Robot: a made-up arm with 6 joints. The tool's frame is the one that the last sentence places. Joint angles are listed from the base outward.
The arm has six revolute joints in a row. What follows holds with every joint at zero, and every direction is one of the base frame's. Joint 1 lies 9 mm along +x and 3 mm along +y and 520 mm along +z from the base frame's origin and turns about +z. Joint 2 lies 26 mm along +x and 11 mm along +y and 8 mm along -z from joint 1 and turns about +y. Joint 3 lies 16 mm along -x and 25 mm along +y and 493 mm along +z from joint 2 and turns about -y. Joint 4 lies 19 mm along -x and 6 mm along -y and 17 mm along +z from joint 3 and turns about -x. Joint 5 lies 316 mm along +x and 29 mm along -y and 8 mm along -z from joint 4 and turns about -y. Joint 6 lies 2 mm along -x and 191 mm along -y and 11 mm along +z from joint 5 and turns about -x. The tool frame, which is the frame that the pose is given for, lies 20 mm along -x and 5 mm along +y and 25 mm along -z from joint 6; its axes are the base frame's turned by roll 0.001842, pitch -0.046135 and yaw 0.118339 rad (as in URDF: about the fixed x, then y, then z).
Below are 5 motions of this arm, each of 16 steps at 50 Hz.
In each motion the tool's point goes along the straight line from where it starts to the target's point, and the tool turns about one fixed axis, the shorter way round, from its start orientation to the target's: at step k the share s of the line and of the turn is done. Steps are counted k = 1, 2, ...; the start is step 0. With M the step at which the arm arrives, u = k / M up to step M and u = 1 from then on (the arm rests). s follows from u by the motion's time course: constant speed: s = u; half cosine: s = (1 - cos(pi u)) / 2; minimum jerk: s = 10 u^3 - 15 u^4 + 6 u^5.
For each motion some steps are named. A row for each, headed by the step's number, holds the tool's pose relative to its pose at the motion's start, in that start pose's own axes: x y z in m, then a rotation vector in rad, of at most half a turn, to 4 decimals.
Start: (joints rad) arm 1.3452 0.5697 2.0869 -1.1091 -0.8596 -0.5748
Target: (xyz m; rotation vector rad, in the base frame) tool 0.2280 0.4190 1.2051 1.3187 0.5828 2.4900
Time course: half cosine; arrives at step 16
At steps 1, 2, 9, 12, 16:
1: -0.0003 0.0000 0.0004 0.0015 -0.0002 0.0001
2: -0.0014 0.0001 0.0017 0.0061 -0.0007 0.0004
9: -0.0215 0.0017 0.0262 0.0963 -0.0116 0.0061
12: -0.0307 0.0024 0.0374 0.1376 -0.0166 0.0087
16: -0.0360 0.0028 0.0439 0.1612 -0.0195 0.0102

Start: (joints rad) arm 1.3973 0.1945 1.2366 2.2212 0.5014 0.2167
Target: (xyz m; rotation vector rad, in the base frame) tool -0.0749 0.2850 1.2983 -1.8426 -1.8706 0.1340
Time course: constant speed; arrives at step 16
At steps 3, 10, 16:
3: 0.0229 0.0241 0.0189 -0.0102 -0.0307 0.0628
10: 0.0763 0.0803 0.0629 -0.0338 -0.1024 0.2093
16: 0.1220 0.1285 0.1006 -0.0541 -0.1638 0.3348

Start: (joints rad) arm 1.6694 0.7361 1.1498 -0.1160 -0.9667 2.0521
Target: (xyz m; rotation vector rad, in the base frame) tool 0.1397 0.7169 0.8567 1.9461 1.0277 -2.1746
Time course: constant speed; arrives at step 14
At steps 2, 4, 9, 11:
2: 0.0235 0.0096 0.0043 0.0136 -0.0368 0.0571
4: 0.0471 0.0191 0.0086 0.0273 -0.0736 0.1142
9: 0.1059 0.0430 0.0194 0.0614 -0.1656 0.2570
11: 0.1294 0.0525 0.0238 0.0750 -0.2024 0.3141

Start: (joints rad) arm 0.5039 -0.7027 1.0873 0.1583 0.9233 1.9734
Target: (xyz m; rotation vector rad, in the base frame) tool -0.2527 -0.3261 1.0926 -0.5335 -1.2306 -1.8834
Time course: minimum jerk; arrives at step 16
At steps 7, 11, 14, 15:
7: -0.0109 -0.0195 0.0138 -0.0335 0.0100 0.1088
11: -0.0232 -0.0415 0.0294 -0.0716 0.0213 0.2323
14: -0.0278 -0.0499 0.0352 -0.0859 0.0255 0.2787
15: -0.0282 -0.0506 0.0357 -0.0871 0.0259 0.2827

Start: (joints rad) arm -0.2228 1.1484 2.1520 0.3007 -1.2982 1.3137
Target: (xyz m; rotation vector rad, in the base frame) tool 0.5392 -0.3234 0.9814 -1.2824 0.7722 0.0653
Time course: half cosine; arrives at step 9
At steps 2, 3, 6, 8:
2: 0.0074 0.0031 0.0007 -0.0036 0.0014 0.0231
3: 0.0157 0.0066 0.0014 -0.0077 0.0029 0.0493
6: 0.0471 0.0198 0.0043 -0.0232 0.0088 0.1478
8: 0.0609 0.0256 0.0056 -0.0301 0.0114 0.1911

